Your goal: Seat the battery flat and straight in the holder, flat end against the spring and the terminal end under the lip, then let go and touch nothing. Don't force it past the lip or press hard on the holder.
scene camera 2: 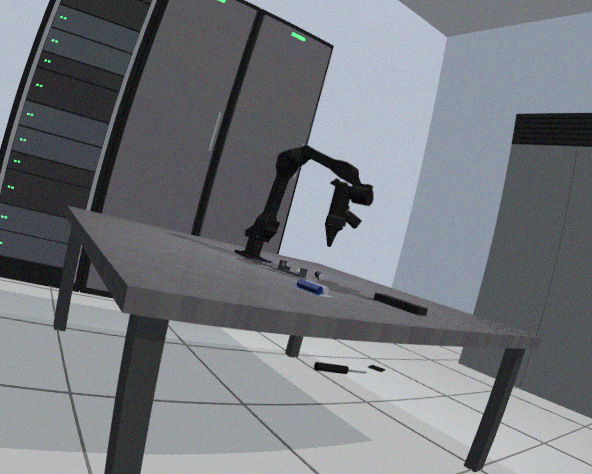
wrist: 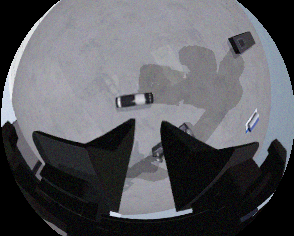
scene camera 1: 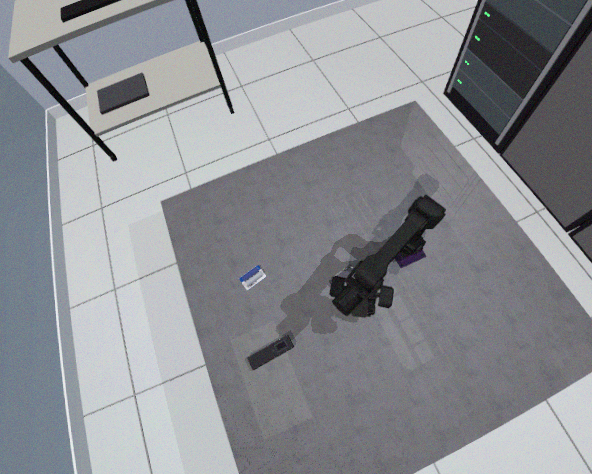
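Note:
My gripper: visible in scene camera 1 [scene camera 1: 358, 298], the wrist view [wrist: 148, 124] and scene camera 2 [scene camera 2: 328, 246].

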